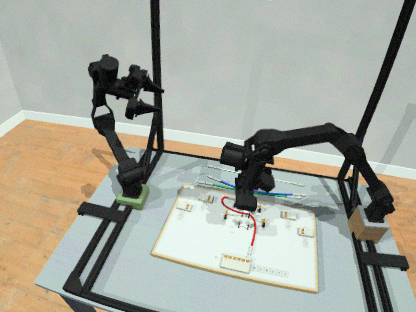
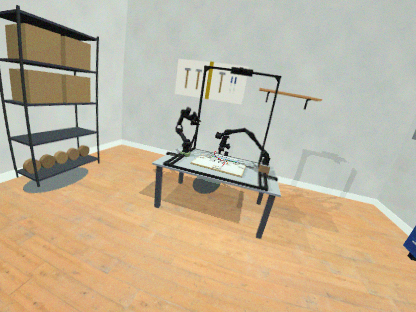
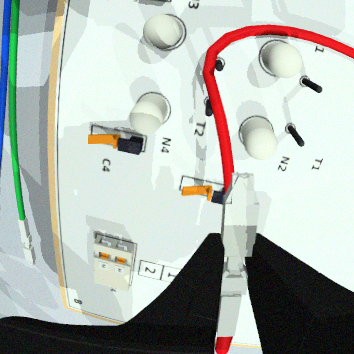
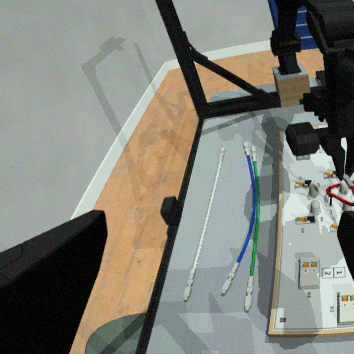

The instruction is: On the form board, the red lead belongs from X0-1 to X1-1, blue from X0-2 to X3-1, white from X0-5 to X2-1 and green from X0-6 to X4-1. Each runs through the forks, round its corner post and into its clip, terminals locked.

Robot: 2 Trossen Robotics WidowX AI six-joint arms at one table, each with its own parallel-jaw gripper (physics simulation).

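Pixels of known places: left gripper, between the fingertips: (image 2: 219, 153) (image 3: 232, 244) (image 4: 343, 178); right gripper, between the fingertips: (image 1: 162, 100) (image 2: 200, 123) (image 4: 228, 224); left arm's base, origin of its link: (image 1: 373, 215) (image 2: 265, 164) (image 4: 288, 69); right arm's base, origin of its link: (image 1: 132, 191) (image 2: 185, 151).
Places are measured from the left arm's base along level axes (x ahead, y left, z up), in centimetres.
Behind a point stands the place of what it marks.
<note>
The form board (image 1: 200, 241) @(x 61.5, y 12.4, z -8.2 cm) (image 2: 234, 169) @(x 31.3, y 13.7, z -8.2 cm) (image 4: 291, 246) @(x 56.5, y -9.7, z -8.2 cm) lies on the table. The red lead (image 1: 254, 230) @(x 43.7, y 5.3, z -7.8 cm) (image 3: 220, 119) @(x 48.4, y -0.1, z -5.3 cm) runs from near the X0 connector (image 1: 235, 262) @(x 49.6, y 19.1, z -7.3 cm) up between the fork pins and loops back at the board's far side. My left gripper (image 1: 245, 205) @(x 50.9, y 0.5, z 1.0 cm) (image 3: 232, 244) @(x 50.9, y 0.5, z 1.0 cm) (image 2: 221, 151) @(x 50.9, y 0.5, z 1.0 cm) is shut on the red lead's pale terminal (image 3: 239, 211) @(x 49.0, y 0.4, z 1.8 cm), low over the board beside an orange clip (image 3: 198, 191) @(x 54.2, y -0.8, z -7.7 cm) and post N2 (image 3: 258, 137) @(x 49.3, y 2.0, z -5.7 cm). My right gripper (image 1: 151, 99) (image 2: 197, 119) @(x 79.5, y -13.4, z 28.2 cm) is open and empty, raised high at the left. Blue (image 1: 275, 194) @(x 34.5, y -15.9, z -9.8 cm) (image 4: 251, 211) @(x 46.0, y -16.6, z -9.4 cm), green (image 1: 219, 186) @(x 57.9, y -16.6, z -9.7 cm) (image 4: 256, 225) @(x 49.7, y -15.9, z -9.4 cm) and white (image 1: 290, 182) @(x 27.2, y -24.1, z -9.4 cm) (image 4: 207, 218) @(x 46.2, y -26.2, z -9.6 cm) leads lie loose behind the board.
Post N4 (image 3: 149, 112) @(x 48.5, y -3.8, z -5.7 cm), clip C4 (image 3: 116, 142) @(x 51.1, y -6.2, z -7.4 cm) and a two-way connector (image 3: 114, 261) @(x 61.6, y -6.9, z -7.4 cm) stand near the board's edge. A black frame (image 1: 155, 77) @(x 88.0, y -33.4, z 28.2 cm) surrounds the table. A shelf rack (image 2: 97, 93) stands far left in the room.
</note>
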